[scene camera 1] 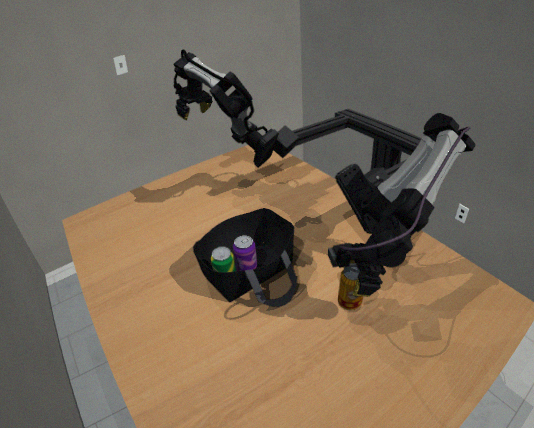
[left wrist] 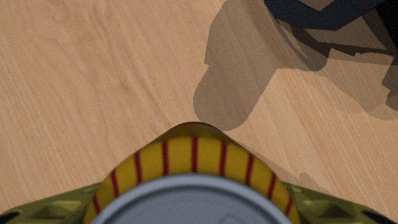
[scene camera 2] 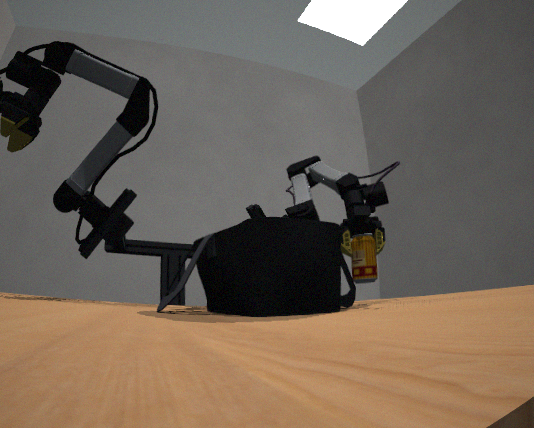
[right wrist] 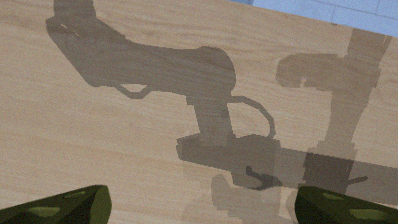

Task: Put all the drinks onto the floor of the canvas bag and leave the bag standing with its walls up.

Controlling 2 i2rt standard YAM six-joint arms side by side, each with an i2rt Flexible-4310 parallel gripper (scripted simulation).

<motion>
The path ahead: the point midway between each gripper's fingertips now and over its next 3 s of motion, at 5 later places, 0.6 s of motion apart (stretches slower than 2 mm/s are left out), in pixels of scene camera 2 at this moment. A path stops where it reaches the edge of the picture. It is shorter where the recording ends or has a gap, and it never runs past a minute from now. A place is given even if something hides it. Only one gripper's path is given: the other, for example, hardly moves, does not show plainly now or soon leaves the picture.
My left gripper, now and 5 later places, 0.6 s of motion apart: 364, 255; 365, 236; 365, 232; 364, 230; 364, 214; 362, 213
</motion>
